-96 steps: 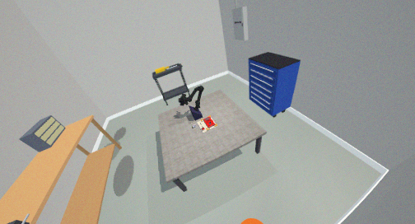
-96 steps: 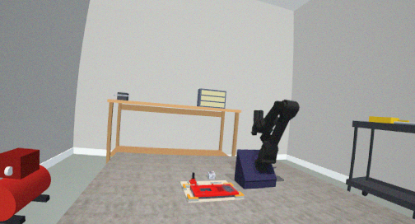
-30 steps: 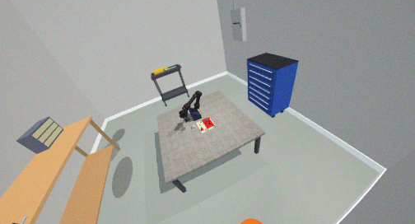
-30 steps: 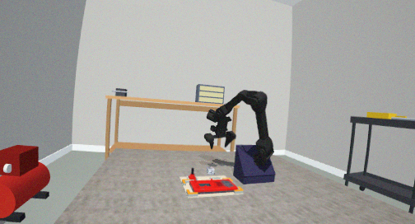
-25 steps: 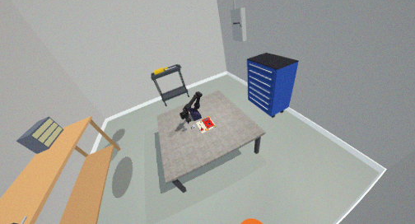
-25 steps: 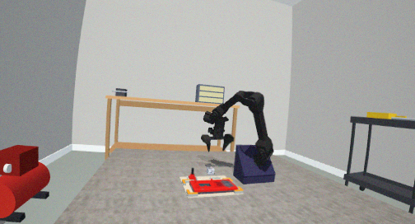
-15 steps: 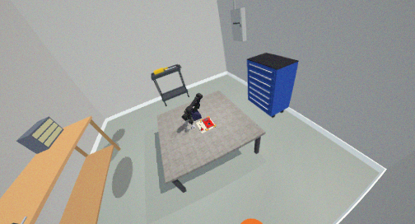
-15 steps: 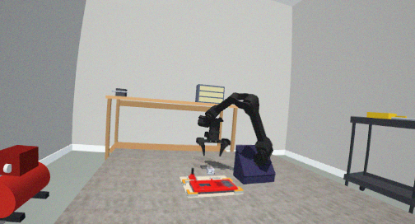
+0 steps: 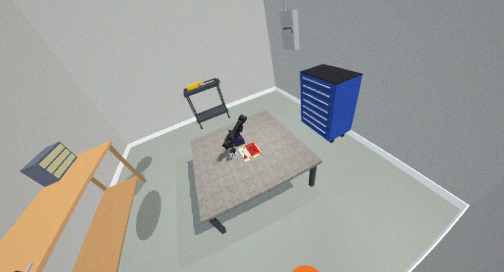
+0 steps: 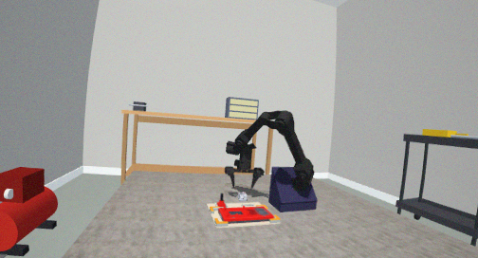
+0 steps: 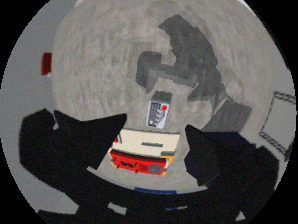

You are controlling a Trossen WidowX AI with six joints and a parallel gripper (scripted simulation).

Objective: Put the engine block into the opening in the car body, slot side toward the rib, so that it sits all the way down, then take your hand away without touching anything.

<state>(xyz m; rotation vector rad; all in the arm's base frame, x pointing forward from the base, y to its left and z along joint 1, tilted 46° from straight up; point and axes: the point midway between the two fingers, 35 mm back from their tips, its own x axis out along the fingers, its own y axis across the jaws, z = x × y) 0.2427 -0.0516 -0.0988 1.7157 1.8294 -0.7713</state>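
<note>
The grey engine block is 5 cm below my gripper tip.
</note>
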